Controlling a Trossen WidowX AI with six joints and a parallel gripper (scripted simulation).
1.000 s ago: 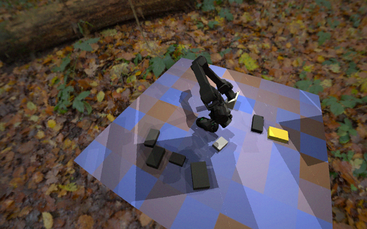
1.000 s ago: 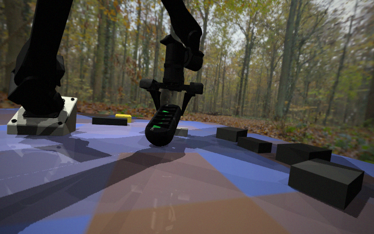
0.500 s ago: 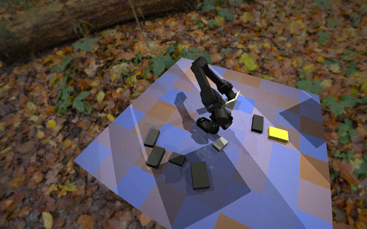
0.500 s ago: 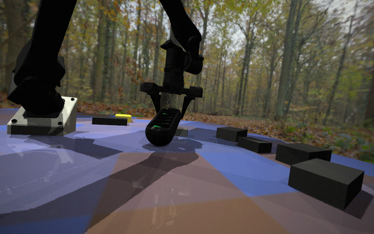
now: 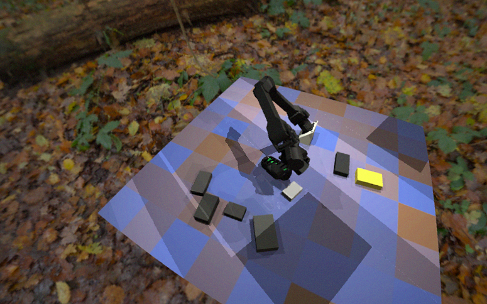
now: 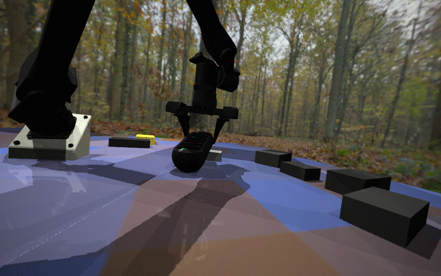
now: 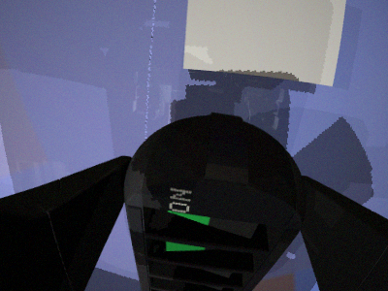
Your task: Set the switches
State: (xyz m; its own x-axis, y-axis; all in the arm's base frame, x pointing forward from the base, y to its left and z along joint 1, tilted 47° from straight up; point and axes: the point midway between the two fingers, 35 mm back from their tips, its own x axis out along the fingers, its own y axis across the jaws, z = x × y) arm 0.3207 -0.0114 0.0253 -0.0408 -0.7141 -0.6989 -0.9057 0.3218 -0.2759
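My gripper tip is now 4 cm short of the white block, 5 cm to the right of it and 4 cm above it. The rest, counted from my gripper tip: dark block (20 cm behind, 23 cm to the left, 4 cm below); then yellow block (16 cm behind, 36 cm to the left, 4 cm below).
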